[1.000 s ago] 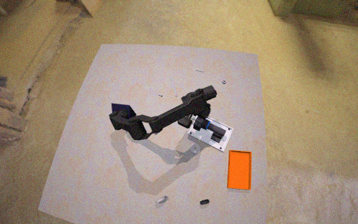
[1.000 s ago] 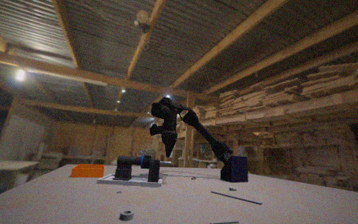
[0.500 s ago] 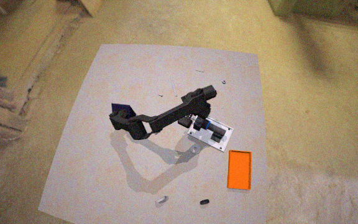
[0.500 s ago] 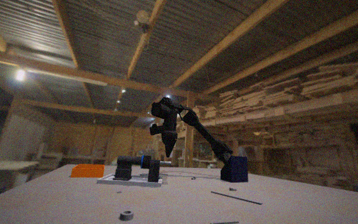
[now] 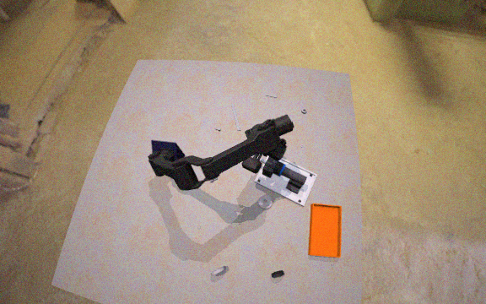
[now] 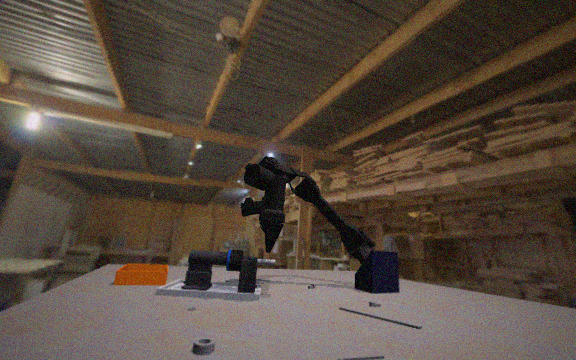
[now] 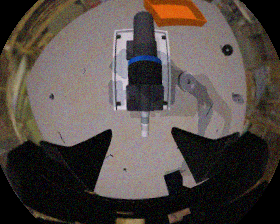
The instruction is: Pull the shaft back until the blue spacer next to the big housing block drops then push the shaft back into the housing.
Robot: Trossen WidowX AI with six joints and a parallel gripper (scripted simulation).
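The shaft is 6 cm ahead of my gripper tip, 3 cm to the right of it and 2 cm below it. Round my gripper tip: blue spacer (9 cm ahead, 4 cm to the right, 3 cm below); then grey cylinder (45 cm to the right, 12 cm behind, 7 cm below); then orange tray (28 cm ahead, 26 cm to the right, 9 cm below).
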